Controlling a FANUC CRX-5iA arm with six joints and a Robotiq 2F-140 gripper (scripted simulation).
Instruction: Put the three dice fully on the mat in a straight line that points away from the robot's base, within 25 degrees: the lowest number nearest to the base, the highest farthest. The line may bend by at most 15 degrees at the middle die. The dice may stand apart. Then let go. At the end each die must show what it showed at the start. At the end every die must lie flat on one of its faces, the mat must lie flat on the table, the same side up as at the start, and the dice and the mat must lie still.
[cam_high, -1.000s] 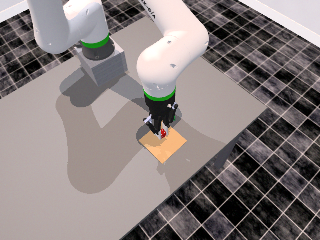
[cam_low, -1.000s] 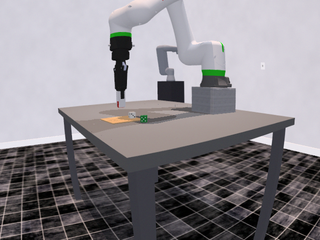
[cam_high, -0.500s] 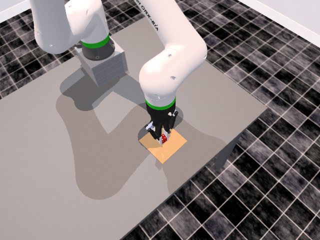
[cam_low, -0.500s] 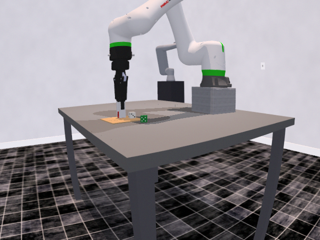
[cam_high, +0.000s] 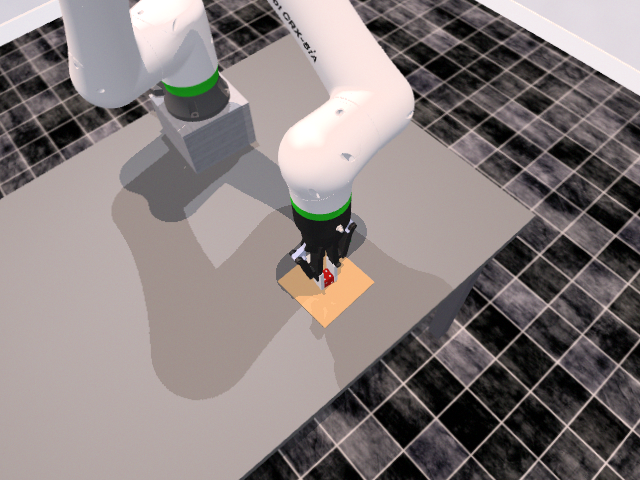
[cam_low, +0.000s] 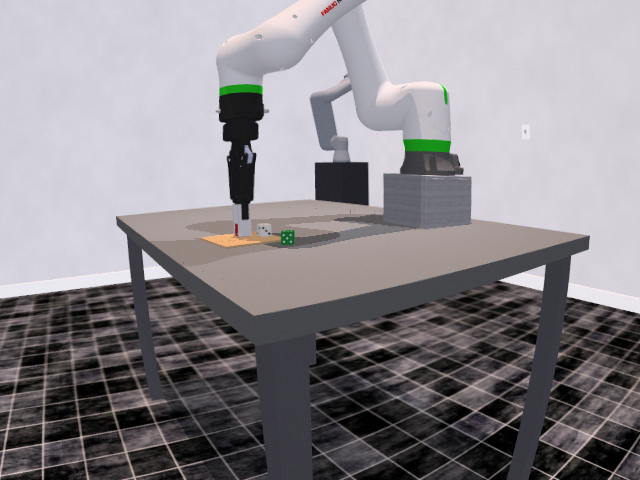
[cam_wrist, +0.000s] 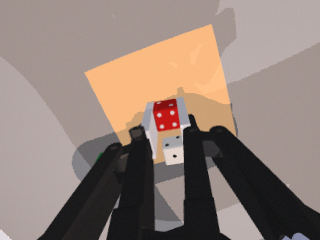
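Now: the red die 2 cm below my hand. Also, from my hand: white die: 5 cm behind, 3 cm below, 1 cm to the left; green die: 11 cm to the left, 4 cm behind, 3 cm below; mat: 4 cm below.
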